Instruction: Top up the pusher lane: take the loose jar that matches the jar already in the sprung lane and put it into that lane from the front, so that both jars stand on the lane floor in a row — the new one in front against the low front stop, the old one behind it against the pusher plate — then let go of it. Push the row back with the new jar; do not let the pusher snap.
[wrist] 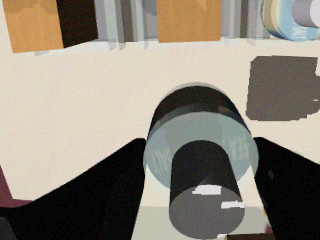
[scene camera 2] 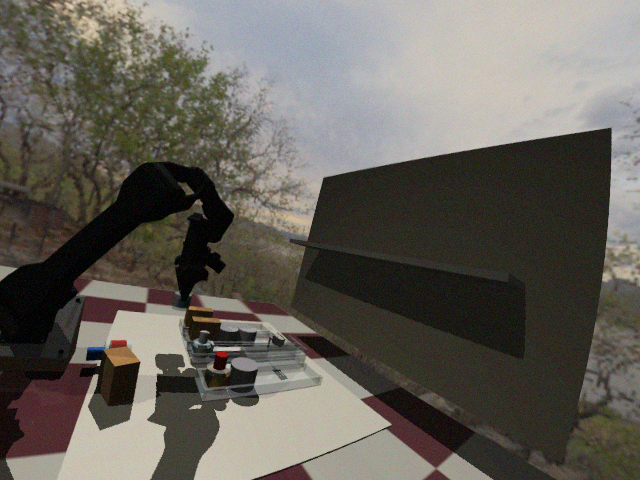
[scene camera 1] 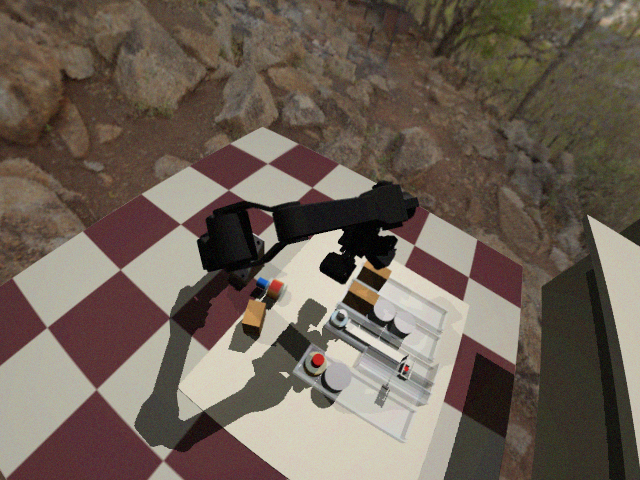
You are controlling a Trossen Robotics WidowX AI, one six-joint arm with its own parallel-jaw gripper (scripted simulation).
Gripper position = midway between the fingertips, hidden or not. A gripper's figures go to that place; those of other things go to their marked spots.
Labels:
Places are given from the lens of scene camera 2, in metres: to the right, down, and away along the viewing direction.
gripper [scene camera 2: 182, 298]: -0.36, 0.15, 0.58
brown box [scene camera 2: 119, 367]: -0.32, 0.20, 0.33

